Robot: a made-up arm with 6 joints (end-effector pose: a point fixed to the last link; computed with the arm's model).
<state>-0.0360 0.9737 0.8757 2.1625 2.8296 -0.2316</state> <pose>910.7 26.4 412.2 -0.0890 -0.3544 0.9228 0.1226</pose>
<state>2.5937 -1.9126 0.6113 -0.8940 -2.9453 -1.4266</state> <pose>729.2 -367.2 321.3 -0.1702 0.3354 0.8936 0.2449</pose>
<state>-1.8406 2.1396 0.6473 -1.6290 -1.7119 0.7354</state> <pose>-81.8 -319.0 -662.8 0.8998 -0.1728 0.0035 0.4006</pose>
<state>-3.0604 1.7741 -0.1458 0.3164 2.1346 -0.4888</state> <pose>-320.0 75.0 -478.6 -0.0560 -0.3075 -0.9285 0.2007</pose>
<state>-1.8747 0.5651 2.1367 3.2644 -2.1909 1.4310</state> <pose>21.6 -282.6 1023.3 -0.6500 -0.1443 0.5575 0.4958</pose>
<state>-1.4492 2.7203 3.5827 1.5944 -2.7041 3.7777</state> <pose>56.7 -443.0 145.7 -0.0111 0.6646 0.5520 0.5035</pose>
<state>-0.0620 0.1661 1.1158 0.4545 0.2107 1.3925</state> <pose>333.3 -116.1 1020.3 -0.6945 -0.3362 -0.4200 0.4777</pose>
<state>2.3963 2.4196 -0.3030 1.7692 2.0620 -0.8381</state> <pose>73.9 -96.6 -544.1 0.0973 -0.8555 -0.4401 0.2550</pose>
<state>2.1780 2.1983 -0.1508 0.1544 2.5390 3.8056</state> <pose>69.9 82.9 -541.7 0.4295 0.8560 0.2860 0.0305</pose>
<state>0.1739 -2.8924 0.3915 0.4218 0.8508 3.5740</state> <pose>-594.0 -202.5 -457.7 0.4361 0.4157 -0.7921 0.0982</pose>
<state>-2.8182 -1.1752 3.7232 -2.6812 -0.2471 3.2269</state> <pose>393.0 31.6 -223.5 0.4794 0.2719 -0.7720 0.3168</pose>
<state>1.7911 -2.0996 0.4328 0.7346 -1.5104 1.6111</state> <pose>266.4 -829.7 112.9 -0.2345 -0.4256 0.1825 0.8547</pose>
